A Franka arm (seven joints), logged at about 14 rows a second.
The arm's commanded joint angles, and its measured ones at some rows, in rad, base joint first. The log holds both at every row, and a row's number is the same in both.
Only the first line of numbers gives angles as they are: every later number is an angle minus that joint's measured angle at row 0.
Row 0, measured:
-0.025, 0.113, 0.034, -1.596, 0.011, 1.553, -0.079
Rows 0 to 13, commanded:
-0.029, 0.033, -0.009, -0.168, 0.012, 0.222, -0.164
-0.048, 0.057, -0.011, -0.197, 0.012, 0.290, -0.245
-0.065, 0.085, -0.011, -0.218, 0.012, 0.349, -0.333
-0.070, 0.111, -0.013, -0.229, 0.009, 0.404, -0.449
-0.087, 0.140, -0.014, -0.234, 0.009, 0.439, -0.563
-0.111, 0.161, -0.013, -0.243, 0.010, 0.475, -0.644
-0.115, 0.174, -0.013, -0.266, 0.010, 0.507, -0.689
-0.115, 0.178, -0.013, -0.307, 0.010, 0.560, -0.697
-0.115, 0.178, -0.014, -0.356, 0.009, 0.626, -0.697
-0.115, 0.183, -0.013, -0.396, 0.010, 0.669, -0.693
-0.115, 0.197, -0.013, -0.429, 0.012, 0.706, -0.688
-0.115, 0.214, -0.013, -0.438, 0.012, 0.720, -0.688
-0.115, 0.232, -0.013, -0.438, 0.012, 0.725, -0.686
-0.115, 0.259, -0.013, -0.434, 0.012, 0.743, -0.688
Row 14, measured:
-0.112, 0.230, -0.014, -0.431, 0.001, 0.711, -0.670
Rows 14 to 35, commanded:
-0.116, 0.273, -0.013, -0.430, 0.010, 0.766, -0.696
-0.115, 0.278, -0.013, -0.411, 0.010, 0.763, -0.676
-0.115, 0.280, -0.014, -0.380, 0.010, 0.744, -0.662
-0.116, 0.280, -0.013, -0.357, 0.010, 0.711, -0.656
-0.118, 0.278, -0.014, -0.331, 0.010, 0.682, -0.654
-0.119, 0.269, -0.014, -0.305, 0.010, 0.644, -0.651
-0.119, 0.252, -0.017, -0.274, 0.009, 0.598, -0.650
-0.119, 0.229, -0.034, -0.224, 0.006, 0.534, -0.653
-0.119, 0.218, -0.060, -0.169, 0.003, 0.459, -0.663
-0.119, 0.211, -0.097, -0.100, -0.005, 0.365, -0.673
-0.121, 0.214, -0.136, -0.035, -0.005, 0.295, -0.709
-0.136, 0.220, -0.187, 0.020, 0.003, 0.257, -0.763
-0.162, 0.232, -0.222, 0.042, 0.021, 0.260, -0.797
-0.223, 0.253, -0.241, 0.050, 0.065, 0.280, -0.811
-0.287, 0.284, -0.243, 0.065, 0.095, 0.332, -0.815
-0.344, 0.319, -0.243, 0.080, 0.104, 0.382, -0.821
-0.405, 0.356, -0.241, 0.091, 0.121, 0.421, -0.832
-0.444, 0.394, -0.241, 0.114, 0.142, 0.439, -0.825
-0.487, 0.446, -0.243, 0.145, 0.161, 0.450, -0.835
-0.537, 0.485, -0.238, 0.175, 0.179, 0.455, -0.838
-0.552, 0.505, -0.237, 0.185, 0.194, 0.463, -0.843
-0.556, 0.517, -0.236, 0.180, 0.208, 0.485, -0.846
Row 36, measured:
-0.540, 0.465, -0.251, 0.111, 0.174, 0.484, -0.845
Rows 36 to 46, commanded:
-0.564, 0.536, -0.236, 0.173, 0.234, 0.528, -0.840
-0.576, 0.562, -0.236, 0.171, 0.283, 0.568, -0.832
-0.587, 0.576, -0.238, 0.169, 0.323, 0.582, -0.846
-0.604, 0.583, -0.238, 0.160, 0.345, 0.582, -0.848
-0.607, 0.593, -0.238, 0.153, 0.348, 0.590, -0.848
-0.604, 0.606, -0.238, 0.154, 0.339, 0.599, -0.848
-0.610, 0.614, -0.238, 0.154, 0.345, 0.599, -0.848
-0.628, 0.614, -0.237, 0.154, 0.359, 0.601, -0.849
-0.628, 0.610, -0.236, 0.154, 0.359, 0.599, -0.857
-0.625, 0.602, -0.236, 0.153, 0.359, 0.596, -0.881
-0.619, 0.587, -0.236, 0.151, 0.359, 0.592, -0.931
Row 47, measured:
-0.612, 0.609, -0.250, 0.139, 0.339, 0.602, -0.866
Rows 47 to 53, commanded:
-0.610, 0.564, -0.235, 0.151, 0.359, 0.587, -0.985
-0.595, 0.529, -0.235, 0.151, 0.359, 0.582, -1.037
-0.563, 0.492, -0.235, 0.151, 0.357, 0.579, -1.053
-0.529, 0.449, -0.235, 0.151, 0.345, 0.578, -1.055
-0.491, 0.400, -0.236, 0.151, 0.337, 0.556, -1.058
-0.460, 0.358, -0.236, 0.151, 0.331, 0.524, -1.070
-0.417, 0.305, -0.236, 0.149, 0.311, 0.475, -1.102
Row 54, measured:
-0.485, 0.423, -0.229, 0.189, 0.334, 0.544, -1.049
